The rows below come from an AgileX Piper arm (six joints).
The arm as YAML. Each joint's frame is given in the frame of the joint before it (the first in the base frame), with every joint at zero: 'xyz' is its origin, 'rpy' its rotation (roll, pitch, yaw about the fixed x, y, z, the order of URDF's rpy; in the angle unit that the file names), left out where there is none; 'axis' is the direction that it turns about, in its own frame. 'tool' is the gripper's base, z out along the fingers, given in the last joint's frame.
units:
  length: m
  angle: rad
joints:
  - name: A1
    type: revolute
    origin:
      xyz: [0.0, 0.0, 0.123]
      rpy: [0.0, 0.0, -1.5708]
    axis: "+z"
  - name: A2
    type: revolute
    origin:
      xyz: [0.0, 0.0, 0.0]
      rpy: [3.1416, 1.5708, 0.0]
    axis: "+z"
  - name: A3
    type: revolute
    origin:
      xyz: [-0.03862, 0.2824, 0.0]
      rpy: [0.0, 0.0, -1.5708]
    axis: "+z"
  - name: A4
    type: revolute
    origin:
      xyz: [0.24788, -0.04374, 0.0]
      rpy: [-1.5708, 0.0, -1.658]
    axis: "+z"
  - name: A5
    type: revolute
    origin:
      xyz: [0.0, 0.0, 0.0]
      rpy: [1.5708, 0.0, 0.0]
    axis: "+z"
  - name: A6
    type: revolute
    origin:
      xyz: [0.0, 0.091, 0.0]
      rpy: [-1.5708, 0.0, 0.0]
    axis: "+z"
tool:
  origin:
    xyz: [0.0, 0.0, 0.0]
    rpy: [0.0, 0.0, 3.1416]
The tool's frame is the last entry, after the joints.
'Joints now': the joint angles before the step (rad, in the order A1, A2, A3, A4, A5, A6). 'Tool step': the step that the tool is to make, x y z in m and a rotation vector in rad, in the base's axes. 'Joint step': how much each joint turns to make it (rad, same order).
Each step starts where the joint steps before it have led.
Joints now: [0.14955, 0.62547, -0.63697, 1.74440, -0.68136, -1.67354]
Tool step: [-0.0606, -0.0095, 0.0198, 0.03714, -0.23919, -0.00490]
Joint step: [0.00066, -0.24283, 0.00006, -0.00055, -0.00567, 0.00042]
